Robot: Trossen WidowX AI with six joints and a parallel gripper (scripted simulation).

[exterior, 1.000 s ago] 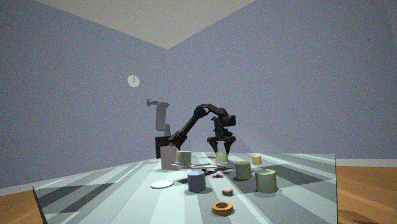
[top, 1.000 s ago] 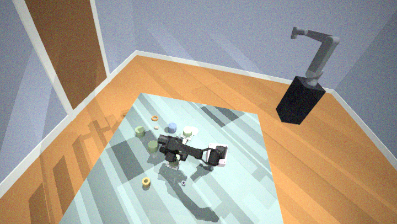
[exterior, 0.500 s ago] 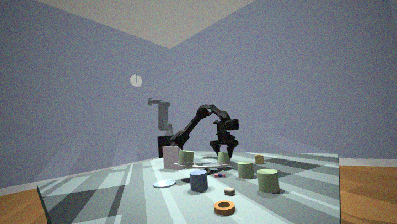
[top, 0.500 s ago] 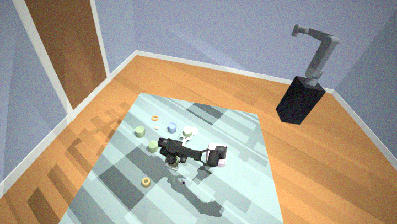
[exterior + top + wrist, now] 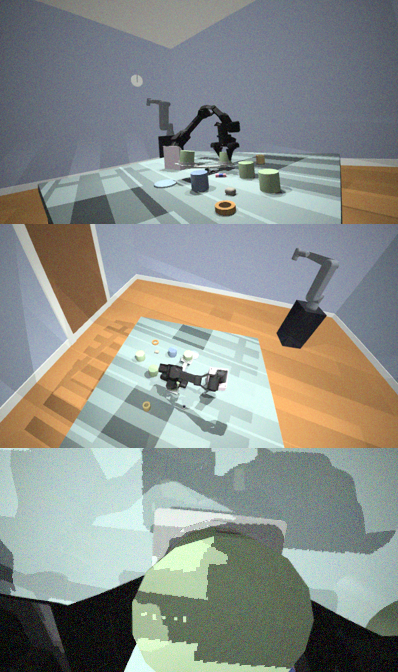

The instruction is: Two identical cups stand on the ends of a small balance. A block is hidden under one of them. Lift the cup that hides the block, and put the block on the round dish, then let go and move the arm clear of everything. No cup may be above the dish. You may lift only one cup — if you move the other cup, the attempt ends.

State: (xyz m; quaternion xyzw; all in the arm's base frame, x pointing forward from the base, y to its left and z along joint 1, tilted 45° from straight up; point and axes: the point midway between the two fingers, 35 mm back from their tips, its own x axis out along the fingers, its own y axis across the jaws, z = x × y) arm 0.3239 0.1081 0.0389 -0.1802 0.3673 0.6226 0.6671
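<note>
My gripper tip is now 1 cm above the grey block. From my gripper tip the other things lie so: small balance 13 cm to the right, 4 cm behind, 1 cm below; blue cylinder 34 cm to the right, 7 cm ahead, 1 cm below; red-and-blue eraser 16 cm to the right, 6 cm ahead, 4 cm below.
</note>
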